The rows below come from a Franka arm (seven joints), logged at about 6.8 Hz.
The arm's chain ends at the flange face. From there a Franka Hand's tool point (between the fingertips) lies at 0.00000 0.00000 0.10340 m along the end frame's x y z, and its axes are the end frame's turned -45 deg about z.
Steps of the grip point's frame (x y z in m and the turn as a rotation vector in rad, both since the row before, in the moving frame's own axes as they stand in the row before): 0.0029 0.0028 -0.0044 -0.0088 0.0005 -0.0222; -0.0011 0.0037 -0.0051 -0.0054 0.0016 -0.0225; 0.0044 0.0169 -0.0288 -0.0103 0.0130 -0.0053; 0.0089 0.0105 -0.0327 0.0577 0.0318 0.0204
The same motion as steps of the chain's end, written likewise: 0.0033 -0.0007 -0.0044 -0.0059 0.0066 -0.0222; 0.0013 0.0031 -0.0051 -0.0027 0.0049 -0.0225; 0.0134 0.0090 -0.0288 0.0019 0.0165 -0.0053; 0.0155 0.0077 -0.0325 0.0633 -0.0183 0.0204
